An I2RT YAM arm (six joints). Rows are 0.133 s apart.
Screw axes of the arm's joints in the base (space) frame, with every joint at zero. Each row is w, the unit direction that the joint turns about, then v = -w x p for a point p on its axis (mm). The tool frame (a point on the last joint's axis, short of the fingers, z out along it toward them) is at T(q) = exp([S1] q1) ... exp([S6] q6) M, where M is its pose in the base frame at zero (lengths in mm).
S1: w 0 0 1 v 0 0 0
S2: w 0 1 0 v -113.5 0 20
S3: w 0 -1 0 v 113.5 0 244
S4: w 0 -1 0 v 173.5 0 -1
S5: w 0 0 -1 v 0 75 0
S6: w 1 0 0 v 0 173.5 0
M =
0 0 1 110.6
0 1 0 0
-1 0 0 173.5
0 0 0 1
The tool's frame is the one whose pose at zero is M.
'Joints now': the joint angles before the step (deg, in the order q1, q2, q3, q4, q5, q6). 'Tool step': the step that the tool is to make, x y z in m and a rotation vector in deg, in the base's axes. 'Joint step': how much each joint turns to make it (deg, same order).
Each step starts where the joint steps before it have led.
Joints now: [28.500 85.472 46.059 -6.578 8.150 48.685]
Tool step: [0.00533 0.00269 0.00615 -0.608 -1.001 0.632]
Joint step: [-0.001 0.577 1.812 -0.476 0.280 -1.173]
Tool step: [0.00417 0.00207 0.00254 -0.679 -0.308 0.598]
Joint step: [-0.021 0.773 1.319 -0.455 0.091 -0.974]
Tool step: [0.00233 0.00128 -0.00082 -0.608 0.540 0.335]
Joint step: [-0.002 0.789 0.775 -0.685 -0.039 -0.439]
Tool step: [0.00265 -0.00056 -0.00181 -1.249 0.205 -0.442]
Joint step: [-0.220 0.777 0.507 -0.420 0.877 -0.539]
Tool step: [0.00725 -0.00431 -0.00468 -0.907 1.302 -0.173]
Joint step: [-1.357 1.698 0.972 -0.688 -0.656 -1.018]
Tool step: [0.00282 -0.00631 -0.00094 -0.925 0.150 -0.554]
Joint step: [-1.214 0.134 0.021 -0.277 0.128 -1.012]
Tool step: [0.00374 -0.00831 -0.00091 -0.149 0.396 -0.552]
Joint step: [-1.706 0.143 0.023 -0.177 -0.788 -0.853]
